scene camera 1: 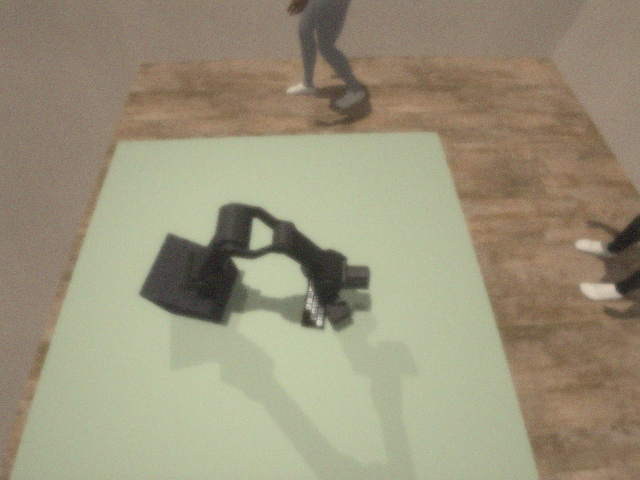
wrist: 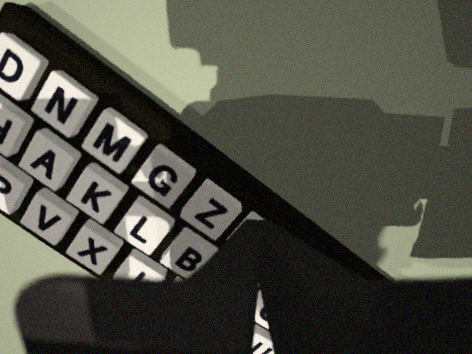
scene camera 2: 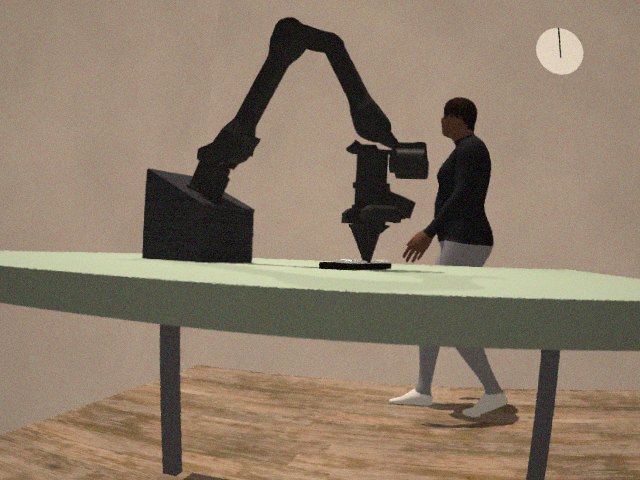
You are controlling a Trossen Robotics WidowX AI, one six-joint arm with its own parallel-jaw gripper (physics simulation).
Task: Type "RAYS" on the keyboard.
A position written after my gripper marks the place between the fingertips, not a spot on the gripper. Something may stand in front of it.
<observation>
I see my gripper point(scene camera 2: 366, 263) and a black keyboard point(wrist: 63, 53).
My gripper shows as well in scene camera 1 point(scene camera 1: 323, 298) and in the wrist view point(wrist: 256, 232).
</observation>
